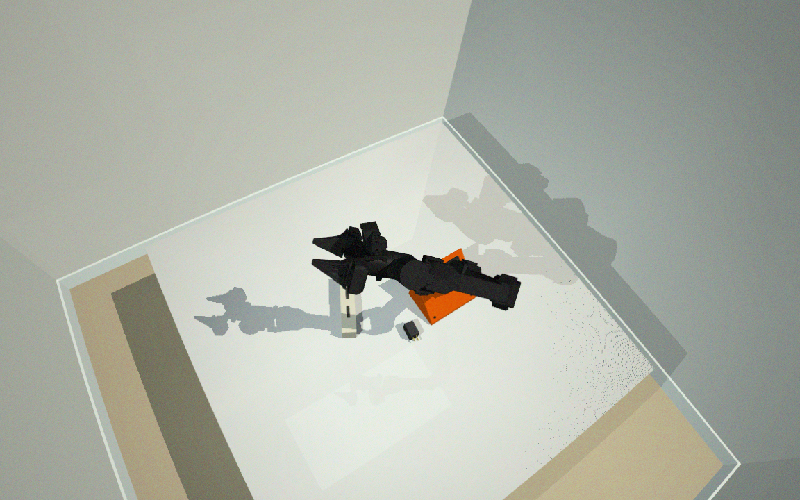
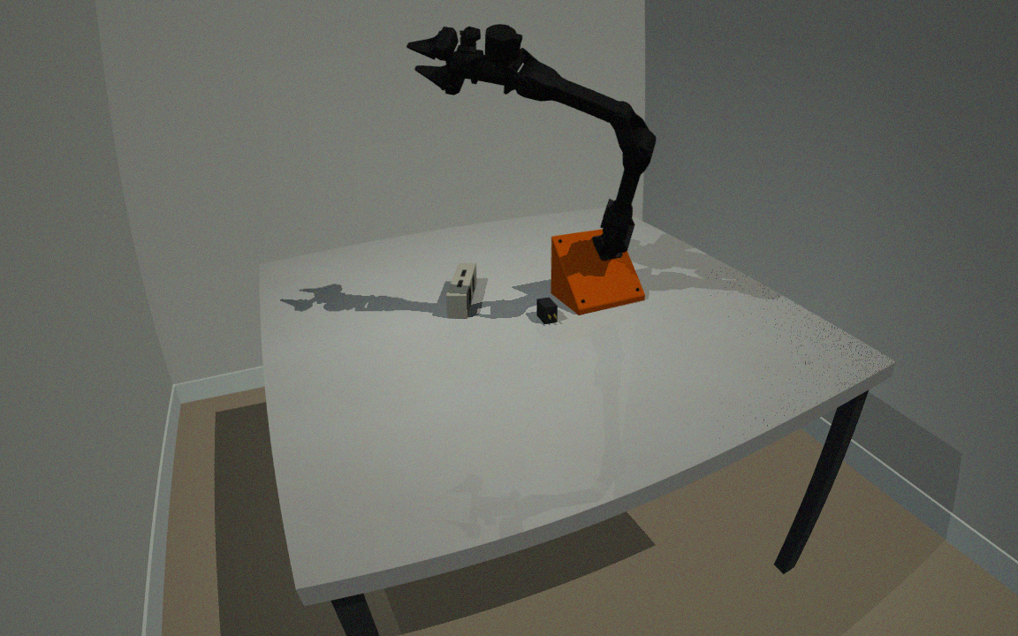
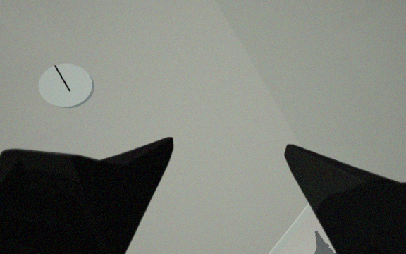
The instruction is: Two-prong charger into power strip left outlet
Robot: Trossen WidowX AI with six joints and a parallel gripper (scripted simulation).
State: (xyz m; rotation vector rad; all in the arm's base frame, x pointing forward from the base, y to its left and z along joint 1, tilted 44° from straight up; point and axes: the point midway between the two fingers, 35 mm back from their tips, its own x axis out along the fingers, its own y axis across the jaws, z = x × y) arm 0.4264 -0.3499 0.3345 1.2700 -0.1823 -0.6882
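Right now my gripper tip is 58 cm above the dark grey charger, 25 cm past it and 13 cm to the right of it.
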